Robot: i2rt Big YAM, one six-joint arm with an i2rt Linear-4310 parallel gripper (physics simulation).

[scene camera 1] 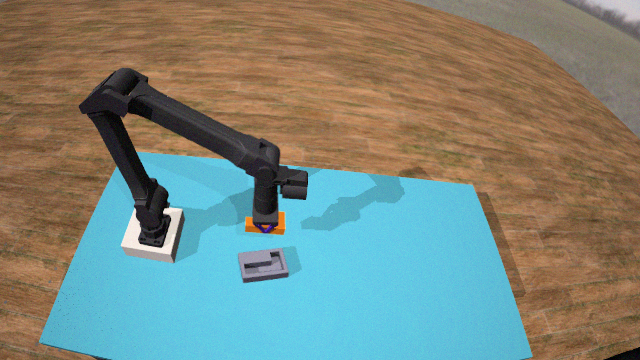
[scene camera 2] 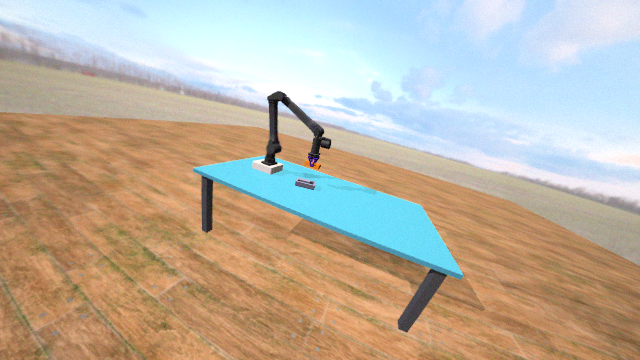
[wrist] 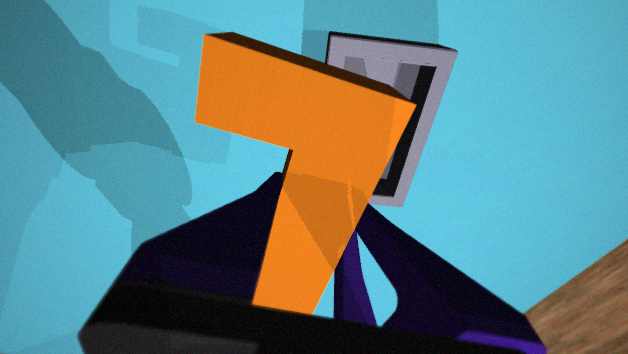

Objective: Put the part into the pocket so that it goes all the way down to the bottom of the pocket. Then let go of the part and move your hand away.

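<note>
The orange L-shaped part is held in my gripper, which is shut on one arm of it with purple fingers. The grey block with the L-shaped pocket lies on the table. The part hangs in the air above the table, apart from the block. In scene camera 1 it shows behind the block, on the far side. In the wrist view the part covers the left and lower portion of the block, and part of the pocket is hidden.
The blue table carries the white arm base, left of the block in scene camera 1. The table's far edge runs behind the gripper. Arm shadows fall across the table top. Wooden floor surrounds the table.
</note>
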